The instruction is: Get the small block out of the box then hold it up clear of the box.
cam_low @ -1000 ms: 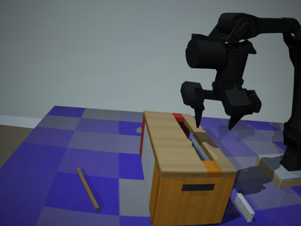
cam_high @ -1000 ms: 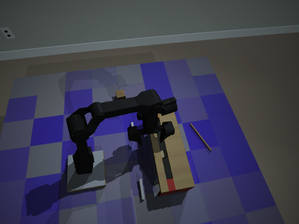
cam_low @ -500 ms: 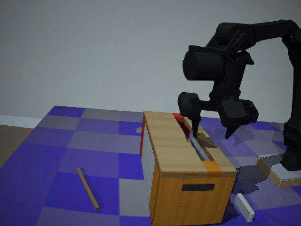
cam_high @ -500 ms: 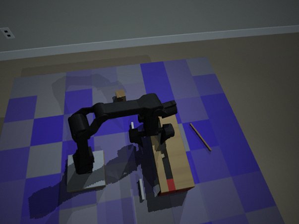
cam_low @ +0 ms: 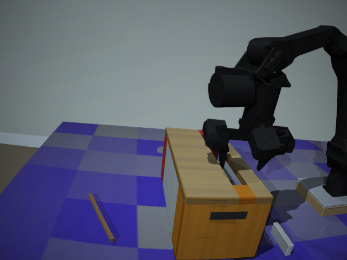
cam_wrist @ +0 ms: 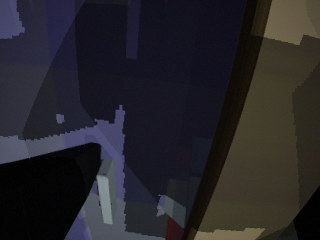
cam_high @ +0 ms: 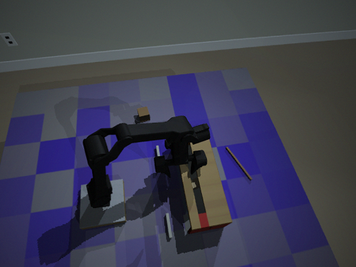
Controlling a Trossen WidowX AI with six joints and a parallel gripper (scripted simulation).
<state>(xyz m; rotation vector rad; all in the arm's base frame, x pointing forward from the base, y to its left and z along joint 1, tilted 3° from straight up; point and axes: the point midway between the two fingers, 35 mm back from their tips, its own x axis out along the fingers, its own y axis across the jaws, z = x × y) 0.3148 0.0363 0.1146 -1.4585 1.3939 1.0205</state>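
My gripper tip is 30 mm short of the long wooden box, 10 mm to the left of it and 40 mm above it. From my gripper tip the other things lie so: thin wooden stick 280 mm ahead, 50 mm to the left, 100 mm below.
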